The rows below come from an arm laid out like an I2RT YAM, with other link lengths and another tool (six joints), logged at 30 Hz.
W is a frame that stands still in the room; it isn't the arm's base.
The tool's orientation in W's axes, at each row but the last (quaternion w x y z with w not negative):
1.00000, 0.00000, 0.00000, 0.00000
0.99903, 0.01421, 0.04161, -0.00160
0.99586, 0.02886, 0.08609, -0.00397
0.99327, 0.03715, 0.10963, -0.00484
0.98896, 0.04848, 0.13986, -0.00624
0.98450, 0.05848, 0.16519, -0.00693
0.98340, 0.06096, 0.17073, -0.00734
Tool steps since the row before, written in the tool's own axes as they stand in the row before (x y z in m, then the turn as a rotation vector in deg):
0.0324, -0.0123, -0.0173, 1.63, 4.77, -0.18
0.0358, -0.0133, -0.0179, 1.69, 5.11, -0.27
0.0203, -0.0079, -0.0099, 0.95, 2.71, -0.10
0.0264, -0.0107, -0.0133, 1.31, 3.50, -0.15
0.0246, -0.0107, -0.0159, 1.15, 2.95, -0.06
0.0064, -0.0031, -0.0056, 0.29, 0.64, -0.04
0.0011, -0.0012, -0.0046, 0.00, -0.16, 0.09
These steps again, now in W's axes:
0.0324, -0.0123, -0.0173, 1.63, 4.77, -0.18
0.0341, -0.0129, -0.0212, 1.68, 5.11, -0.27
0.0182, -0.0074, -0.0137, 0.95, 2.71, -0.11
0.0227, -0.0097, -0.0195, 1.31, 3.50, -0.18
0.0190, -0.0091, -0.0230, 1.16, 2.94, -0.10
0.0041, -0.0024, -0.0077, 0.28, 0.64, -0.06
-0.0005, -0.0006, -0.0048, 0.02, -0.17, 0.07

